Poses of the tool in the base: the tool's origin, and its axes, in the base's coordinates. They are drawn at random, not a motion.
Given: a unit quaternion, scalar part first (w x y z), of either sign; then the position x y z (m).
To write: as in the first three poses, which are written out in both.
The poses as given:
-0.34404 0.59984 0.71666 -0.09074 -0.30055 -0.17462 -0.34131
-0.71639 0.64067 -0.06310 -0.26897 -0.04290 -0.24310 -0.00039
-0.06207 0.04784 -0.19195 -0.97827 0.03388 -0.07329 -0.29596
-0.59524 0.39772 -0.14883 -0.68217 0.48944 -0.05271 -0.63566
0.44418 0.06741 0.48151 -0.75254 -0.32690 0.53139 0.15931
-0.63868 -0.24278 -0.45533 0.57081 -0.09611 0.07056 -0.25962
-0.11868 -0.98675 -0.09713 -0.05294 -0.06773 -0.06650 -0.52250
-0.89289 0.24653 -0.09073 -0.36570 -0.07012 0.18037 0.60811
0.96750 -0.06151 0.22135 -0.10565 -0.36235 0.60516 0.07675
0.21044 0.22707 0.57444 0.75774 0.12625 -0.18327 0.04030
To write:
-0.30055 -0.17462 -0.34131 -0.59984 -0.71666 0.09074 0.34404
-0.04290 -0.24310 -0.00039 -0.64067 0.06310 0.26897 0.71639
0.03388 -0.07329 -0.29596 -0.04784 0.19195 0.97827 0.06207
0.48944 -0.05271 -0.63566 -0.39772 0.14883 0.68217 0.59524
-0.32690 0.53139 0.15931 0.06741 0.48151 -0.75254 0.44418
-0.09611 0.07056 -0.25962 0.24278 0.45533 -0.57081 0.63868
-0.06773 -0.06650 -0.52250 0.98675 0.09713 0.05294 0.11868
-0.07012 0.18037 0.60811 -0.24653 0.09073 0.36570 0.89289
-0.36235 0.60516 0.07675 -0.06151 0.22135 -0.10565 0.96750
0.12625 -0.18327 0.04030 0.22707 0.57444 0.75774 0.21044

